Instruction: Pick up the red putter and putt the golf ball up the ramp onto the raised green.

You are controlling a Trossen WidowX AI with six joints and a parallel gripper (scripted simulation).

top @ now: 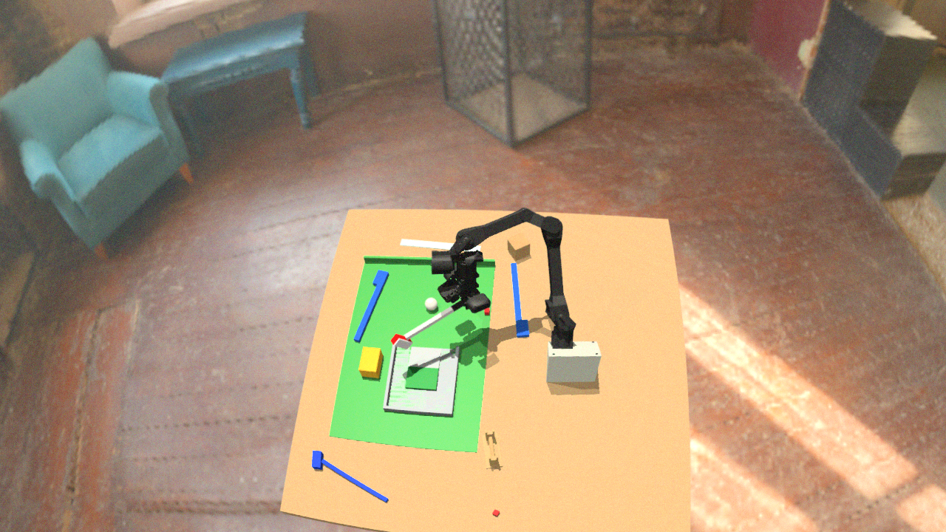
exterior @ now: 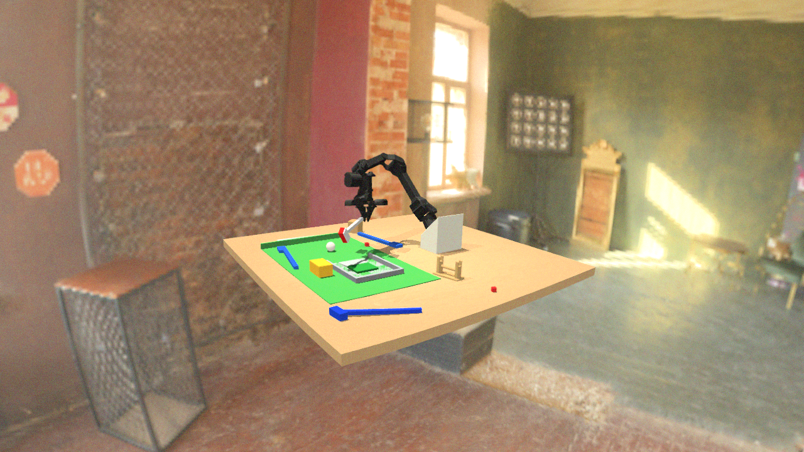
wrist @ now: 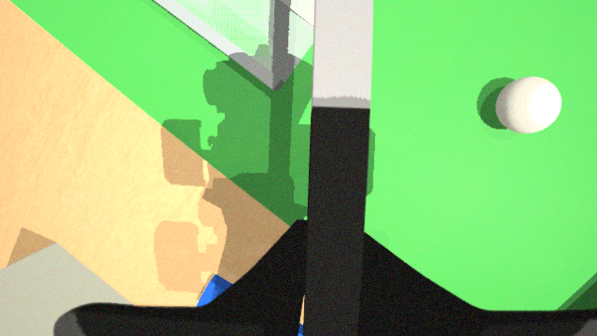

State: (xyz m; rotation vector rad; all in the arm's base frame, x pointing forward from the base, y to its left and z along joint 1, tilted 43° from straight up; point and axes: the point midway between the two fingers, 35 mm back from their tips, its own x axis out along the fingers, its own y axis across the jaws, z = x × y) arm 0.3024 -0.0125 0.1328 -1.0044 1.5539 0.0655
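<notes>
Now: the red putter 9 cm ahead of my gripper tip, 7 cm to the left of it and 1 cm above it. The rest, counted from my gripper tip: tan block: 13 cm behind, 35 cm to the right, 11 cm below; then white golf ball: 14 cm ahead, 8 cm to the right, 12 cm below; then yellow block: 30 cm ahead, 17 cm to the left, 12 cm below.
</notes>
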